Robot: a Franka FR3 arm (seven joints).
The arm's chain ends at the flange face. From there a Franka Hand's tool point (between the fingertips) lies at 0.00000 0.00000 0.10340 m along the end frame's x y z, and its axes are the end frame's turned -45 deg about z.
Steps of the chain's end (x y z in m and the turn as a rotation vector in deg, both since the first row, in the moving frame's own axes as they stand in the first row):
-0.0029, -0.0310, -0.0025, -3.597, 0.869, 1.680
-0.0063, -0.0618, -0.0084, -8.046, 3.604, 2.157
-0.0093, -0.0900, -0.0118, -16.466, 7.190, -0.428
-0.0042, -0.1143, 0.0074, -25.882, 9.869, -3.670
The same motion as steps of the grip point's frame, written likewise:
0.0163, -0.0183, -0.0027, -3.158, -1.929, 1.680
0.0333, -0.0335, -0.0096, -8.238, -3.141, 2.157
0.0455, -0.0405, -0.0168, -16.727, -6.559, -0.428
0.0597, -0.0393, -0.0044, -25.280, -11.323, -3.670

